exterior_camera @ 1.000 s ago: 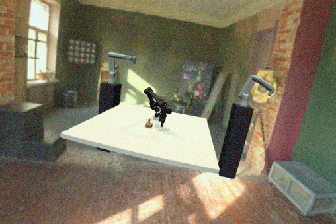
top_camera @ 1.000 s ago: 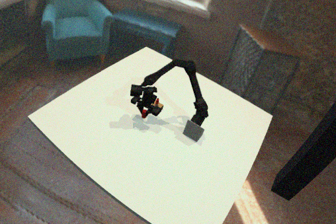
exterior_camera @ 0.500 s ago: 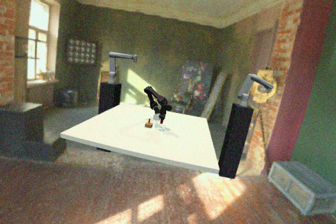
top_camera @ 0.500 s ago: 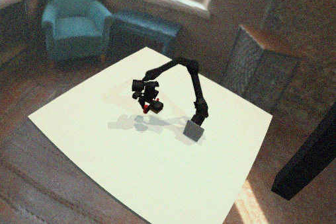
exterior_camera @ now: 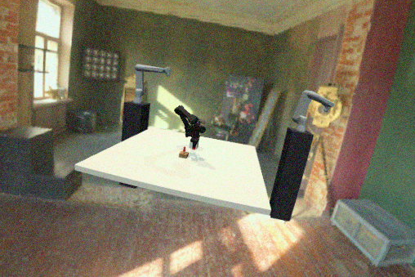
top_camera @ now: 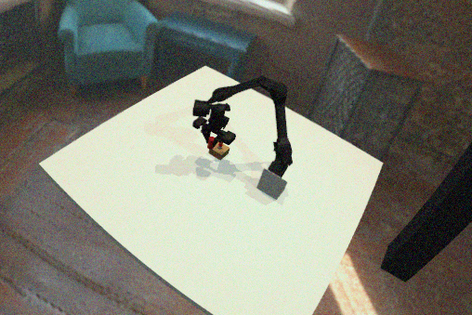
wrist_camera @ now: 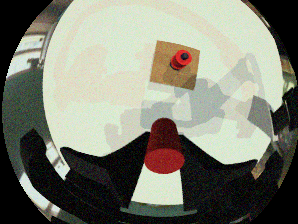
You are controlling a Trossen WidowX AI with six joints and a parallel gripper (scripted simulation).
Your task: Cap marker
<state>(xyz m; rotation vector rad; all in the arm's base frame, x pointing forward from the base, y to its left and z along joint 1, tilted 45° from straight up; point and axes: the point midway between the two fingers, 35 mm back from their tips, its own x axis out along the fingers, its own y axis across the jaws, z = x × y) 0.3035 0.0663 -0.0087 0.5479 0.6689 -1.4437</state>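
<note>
The red marker is 1 cm behind my gripper tip, 8 cm to the right of it and 3 cm below it. From my gripper tip the other things lie so: red cap (1 cm above).
</note>
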